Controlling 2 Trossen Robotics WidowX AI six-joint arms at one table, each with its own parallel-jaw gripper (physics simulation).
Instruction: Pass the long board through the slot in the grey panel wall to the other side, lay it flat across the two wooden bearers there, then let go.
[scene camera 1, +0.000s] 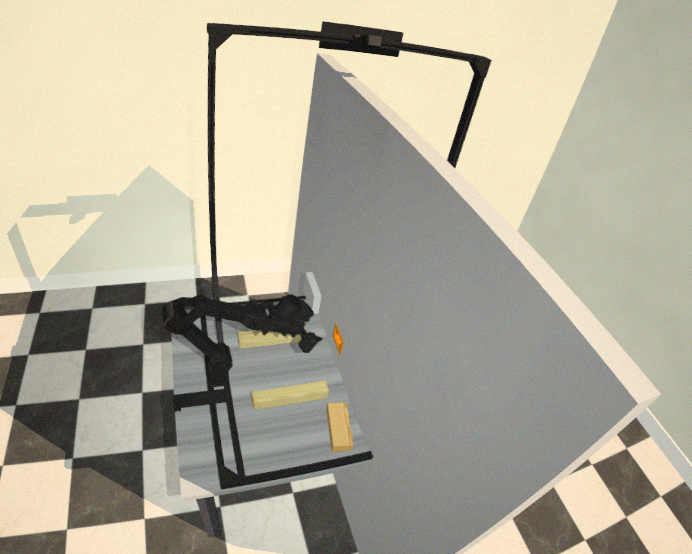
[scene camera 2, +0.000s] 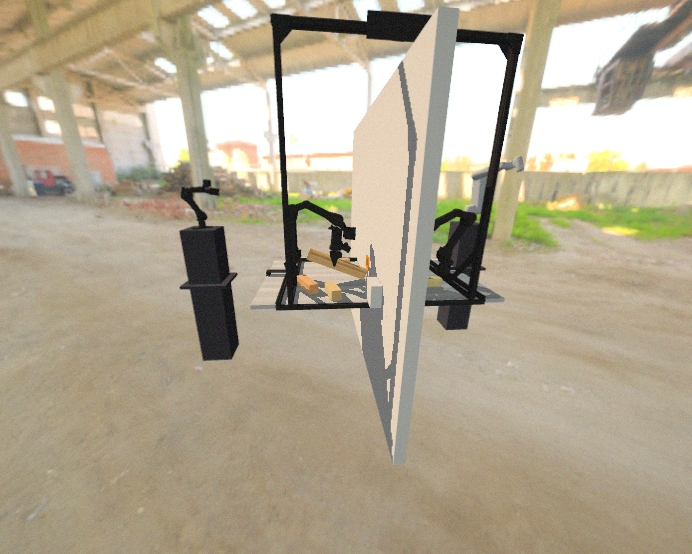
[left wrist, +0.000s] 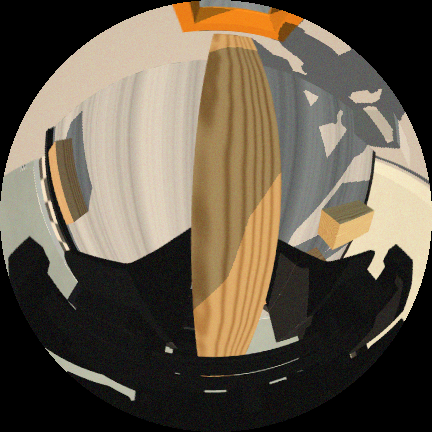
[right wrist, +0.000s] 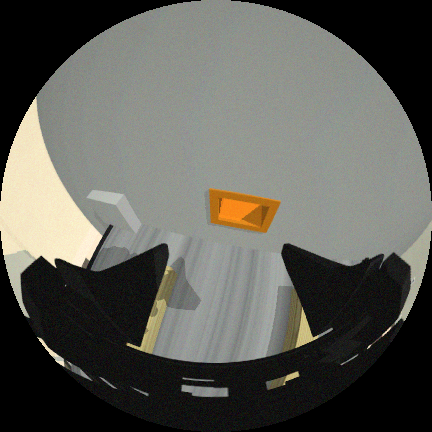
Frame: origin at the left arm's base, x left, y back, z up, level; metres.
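Where they show: left gripper, fingertip midpoint: (scene camera 2: 334, 265) (left wrist: 224, 232); right gripper, fingertip midpoint: (scene camera 1: 315, 329) (right wrist: 227, 250); right arm's base, link origin: (scene camera 1: 217, 378) (scene camera 2: 443, 272).
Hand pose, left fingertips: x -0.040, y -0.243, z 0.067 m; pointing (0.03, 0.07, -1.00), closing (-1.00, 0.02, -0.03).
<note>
Each offset is from my left fingertips to the top centre of the thing. "spot": to the spot under its first point.
The long board (scene camera 2: 340, 264) (left wrist: 235, 150) is held above the table in my left gripper (scene camera 2: 334, 262) (left wrist: 224, 232), which is shut on it. In scene camera 2 the board slopes down toward the panel wall (scene camera 1: 432, 346) (scene camera 2: 380, 150) (right wrist: 225, 100). Its wall-side end is near and below the orange-framed slot @(spot: dx +0.013, dy -0.236, dz -0.008 m) (scene camera 1: 339, 346) (scene camera 2: 367, 262) (left wrist: 230, 24) (right wrist: 214, 210). My right gripper (scene camera 1: 311, 341) (right wrist: 227, 250) is open and empty on the other side, above the table and near the slot. Two pale wooden bearers @(dx +0.147, dy -0.442, dz -0.042 m) (scene camera 1: 289, 394) @(dx -0.117, dy -0.452, dz -0.042 m) (scene camera 1: 253, 340) (right wrist: 161, 310) (right wrist: 292, 325) lie there, apart; the gripper's arm partly covers one.
A tan block @(dx +0.294, dy -0.313, dz -0.048 m) (scene camera 1: 339, 427) lies by the wall on the bearers' side. On the board's side, two blocks @(dx -0.127, dy +0.148, dz -0.036 m) (scene camera 2: 307, 283) @(dx -0.232, dy +0.020, dz -0.036 m) (scene camera 2: 333, 290) lie below the board; another block @(dx +0.289, dy -0.042, dz -0.042 m) (left wrist: 70, 180) lies at the left wrist view's left. A pale bracket (scene camera 1: 312, 291) (scene camera 2: 375, 293) (right wrist: 115, 207) adjoins the wall.
</note>
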